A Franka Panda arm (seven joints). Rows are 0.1 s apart.
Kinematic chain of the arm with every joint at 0, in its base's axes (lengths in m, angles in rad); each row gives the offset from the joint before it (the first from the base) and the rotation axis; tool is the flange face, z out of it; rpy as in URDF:
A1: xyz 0 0 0.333 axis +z
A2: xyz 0 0 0 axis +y
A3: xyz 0 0 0.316 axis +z
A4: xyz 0.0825 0 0 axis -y
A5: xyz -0.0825 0 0.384 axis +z
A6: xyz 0 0 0 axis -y
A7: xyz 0.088 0 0 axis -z
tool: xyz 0 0 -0.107 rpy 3.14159 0 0
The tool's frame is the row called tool.
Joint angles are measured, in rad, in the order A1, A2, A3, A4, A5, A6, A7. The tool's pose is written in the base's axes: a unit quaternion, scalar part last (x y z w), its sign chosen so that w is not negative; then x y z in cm. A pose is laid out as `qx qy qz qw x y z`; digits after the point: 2 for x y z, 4 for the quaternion.
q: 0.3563, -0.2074, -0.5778, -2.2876, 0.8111, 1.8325, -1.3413
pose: -0.8287 -0.3512 -0.1922 0.3912 46.54 -5.12 43.13
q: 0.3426, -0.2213, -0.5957, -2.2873, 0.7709, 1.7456, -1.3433
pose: -0.8197 -0.3629 -0.1696 0.4095 45.29 -5.93 43.29
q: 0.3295, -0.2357, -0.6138, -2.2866, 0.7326, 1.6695, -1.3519
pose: -0.8106 -0.3745 -0.1517 0.4239 44.07 -6.84 43.50
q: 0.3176, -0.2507, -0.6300, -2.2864, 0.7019, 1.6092, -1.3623
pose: -0.8026 -0.3836 -0.1400 0.4349 42.98 -7.72 43.79
